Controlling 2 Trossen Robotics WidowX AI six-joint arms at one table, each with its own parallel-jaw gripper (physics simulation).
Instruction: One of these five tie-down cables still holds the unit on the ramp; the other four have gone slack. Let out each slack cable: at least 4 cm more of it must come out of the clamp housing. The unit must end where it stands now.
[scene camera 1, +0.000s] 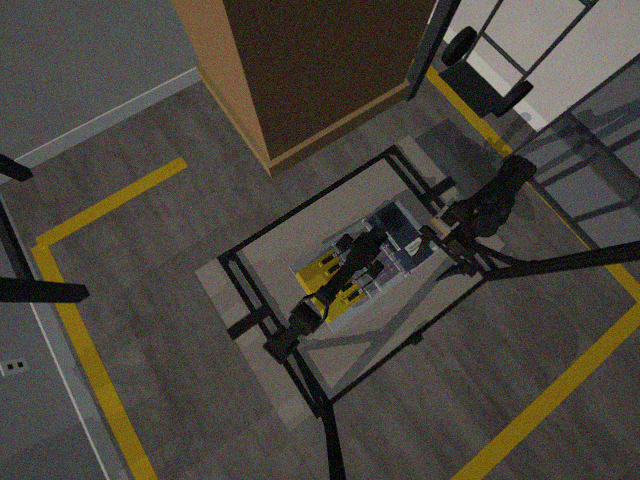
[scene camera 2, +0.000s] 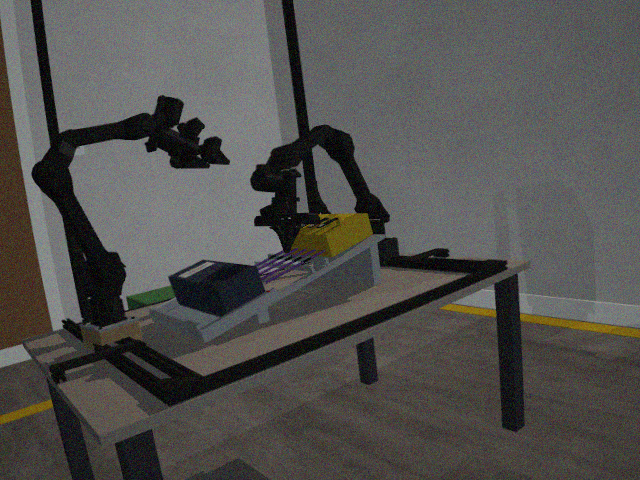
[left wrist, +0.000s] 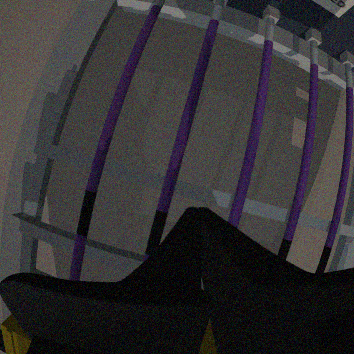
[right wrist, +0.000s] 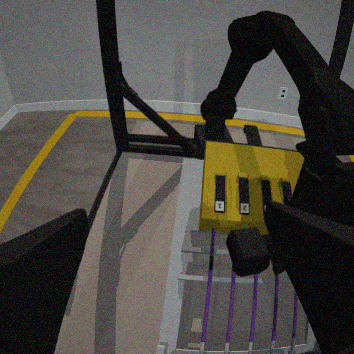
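The dark blue unit (scene camera 1: 395, 222) (scene camera 2: 219, 286) sits low on the grey ramp (scene camera 2: 368, 263). The yellow clamp housing (scene camera 1: 310, 276) (scene camera 2: 351, 235) (right wrist: 250, 160) stands at its high end, with black levers; labels 1 and 2 show in the right wrist view. Purple cables (left wrist: 185, 130) (right wrist: 207, 300) with black bands run between them; which are slack I cannot tell. My left gripper (scene camera 2: 285, 248) (left wrist: 195, 216) is shut and empty, low over the cables beside the housing; its fingers hide the middle cable's lower part. My right gripper (scene camera 2: 221, 159) (right wrist: 177, 216) is open and empty, high above the unit.
A black frame (scene camera 1: 305, 203) (scene camera 2: 336, 331) runs around the table edge. A green object (scene camera 2: 149, 297) lies behind the unit in scene camera 2. A wooden block (scene camera 2: 118, 333) is at the right arm's base. The left arm reaches over the housing. Crossbars lie under the cables.
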